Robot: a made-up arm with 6 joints. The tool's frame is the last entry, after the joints. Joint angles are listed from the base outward. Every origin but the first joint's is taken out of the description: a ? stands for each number. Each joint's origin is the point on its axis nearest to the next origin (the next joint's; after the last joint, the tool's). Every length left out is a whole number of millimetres.
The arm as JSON. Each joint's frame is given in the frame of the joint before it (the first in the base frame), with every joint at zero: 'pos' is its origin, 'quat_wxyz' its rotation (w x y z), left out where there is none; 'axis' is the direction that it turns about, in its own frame. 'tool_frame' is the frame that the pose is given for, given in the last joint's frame.
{
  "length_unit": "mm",
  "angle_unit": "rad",
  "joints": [
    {
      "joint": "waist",
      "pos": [
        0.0,
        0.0,
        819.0
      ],
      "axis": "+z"
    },
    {
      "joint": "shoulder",
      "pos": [
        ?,
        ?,
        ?
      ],
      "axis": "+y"
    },
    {
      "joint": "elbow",
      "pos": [
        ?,
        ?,
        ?
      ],
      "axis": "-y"
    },
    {
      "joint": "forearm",
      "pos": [
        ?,
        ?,
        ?
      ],
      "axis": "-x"
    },
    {
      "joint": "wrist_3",
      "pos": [
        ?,
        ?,
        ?
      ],
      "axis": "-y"
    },
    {
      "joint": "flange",
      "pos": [
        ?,
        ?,
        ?
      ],
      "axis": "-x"
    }
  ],
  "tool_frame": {
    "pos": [
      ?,
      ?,
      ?
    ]
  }
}
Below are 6 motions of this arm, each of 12 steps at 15 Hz.
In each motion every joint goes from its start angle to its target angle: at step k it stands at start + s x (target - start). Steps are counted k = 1, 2, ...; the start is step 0. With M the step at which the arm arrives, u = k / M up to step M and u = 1 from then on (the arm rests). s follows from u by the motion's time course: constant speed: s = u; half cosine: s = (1 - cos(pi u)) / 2; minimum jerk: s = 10 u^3 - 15 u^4 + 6 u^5.
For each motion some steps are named. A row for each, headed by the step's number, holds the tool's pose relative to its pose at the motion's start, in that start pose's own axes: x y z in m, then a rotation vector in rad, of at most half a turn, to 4 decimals.
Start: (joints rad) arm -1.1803 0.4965 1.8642 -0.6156 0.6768 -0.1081
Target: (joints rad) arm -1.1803 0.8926 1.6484 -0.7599 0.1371 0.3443
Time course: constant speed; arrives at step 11
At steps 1, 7, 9, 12:
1: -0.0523 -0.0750 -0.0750 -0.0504 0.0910 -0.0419
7: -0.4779 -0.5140 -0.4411 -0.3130 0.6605 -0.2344
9: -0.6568 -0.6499 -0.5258 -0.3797 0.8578 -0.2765
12: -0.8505 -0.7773 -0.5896 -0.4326 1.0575 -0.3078

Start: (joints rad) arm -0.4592 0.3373 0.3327 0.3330 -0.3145 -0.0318
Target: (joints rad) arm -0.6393 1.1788 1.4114 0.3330 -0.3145 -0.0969
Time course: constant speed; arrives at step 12
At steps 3, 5, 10, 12:
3: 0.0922 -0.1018 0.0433 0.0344 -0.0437 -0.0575
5: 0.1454 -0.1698 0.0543 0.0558 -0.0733 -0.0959
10: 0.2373 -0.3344 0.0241 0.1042 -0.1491 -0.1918
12: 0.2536 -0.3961 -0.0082 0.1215 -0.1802 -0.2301

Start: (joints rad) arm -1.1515 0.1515 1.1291 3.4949 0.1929 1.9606
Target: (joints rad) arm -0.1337 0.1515 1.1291 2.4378 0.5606 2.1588
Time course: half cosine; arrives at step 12
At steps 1, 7, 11, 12:
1: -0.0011 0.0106 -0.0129 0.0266 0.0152 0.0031
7: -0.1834 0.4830 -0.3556 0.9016 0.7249 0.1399
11: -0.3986 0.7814 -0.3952 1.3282 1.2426 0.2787
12: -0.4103 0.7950 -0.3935 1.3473 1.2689 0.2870

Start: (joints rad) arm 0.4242 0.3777 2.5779 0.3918 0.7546 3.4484
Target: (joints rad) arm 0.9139 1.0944 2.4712 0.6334 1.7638 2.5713
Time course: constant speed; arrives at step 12
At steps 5, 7, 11, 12:
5: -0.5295 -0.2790 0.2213 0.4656 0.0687 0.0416
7: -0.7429 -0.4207 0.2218 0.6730 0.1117 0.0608
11: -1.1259 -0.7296 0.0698 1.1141 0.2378 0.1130
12: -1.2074 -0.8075 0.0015 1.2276 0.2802 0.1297

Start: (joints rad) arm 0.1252 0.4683 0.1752 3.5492 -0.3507 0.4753
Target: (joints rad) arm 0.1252 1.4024 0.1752 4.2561 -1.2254 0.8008
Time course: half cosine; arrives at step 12
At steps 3, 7, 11, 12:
3: 0.0216 -0.2018 0.1640 -0.1177 0.0511 -0.0828
7: -0.1646 -0.8816 0.6600 -0.3440 0.3396 -0.4150
11: -0.5359 -1.3224 0.9349 -0.3046 0.6277 -0.6486
12: -0.5581 -1.3411 0.9456 -0.2978 0.6421 -0.6584

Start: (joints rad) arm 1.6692 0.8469 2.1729 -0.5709 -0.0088 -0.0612
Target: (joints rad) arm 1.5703 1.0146 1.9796 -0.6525 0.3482 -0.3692
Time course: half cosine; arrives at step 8
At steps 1, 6, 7, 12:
1: 0.0012 -0.0178 -0.0179 0.0112 -0.0031 -0.0080
6: -0.0524 -0.4314 -0.3728 0.2241 -0.1063 -0.1820
7: -0.0711 -0.4898 -0.4147 0.2480 -0.1253 -0.2044
12: -0.0783 -0.5104 -0.4291 0.2562 -0.1322 -0.2121

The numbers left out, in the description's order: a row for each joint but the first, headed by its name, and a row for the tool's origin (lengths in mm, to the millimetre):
shoulder: 120.0 0.0 0.0
elbow: 0.0 0.0 624.0
forearm: 1559.0 0.0 253.0
wrist_3: 0.0 0.0 0.0
flange: 113.0 0.0 0.0
tool: 0.0 0.0 0.0

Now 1 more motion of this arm.
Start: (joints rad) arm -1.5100 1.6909 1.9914 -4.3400 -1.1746 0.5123
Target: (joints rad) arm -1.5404 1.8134 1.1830 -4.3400 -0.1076 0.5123
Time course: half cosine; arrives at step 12
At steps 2, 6, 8, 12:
2: -0.0269 0.0710 0.0777 -0.0536 -0.0923 -0.0242
6: -0.2806 0.6183 0.4553 -0.3533 -0.7271 -0.0940
8: -0.4793 0.9766 0.5520 -0.4795 -1.1147 -0.0626
12: -0.7020 1.3359 0.5474 -0.5611 -1.5079 0.0254

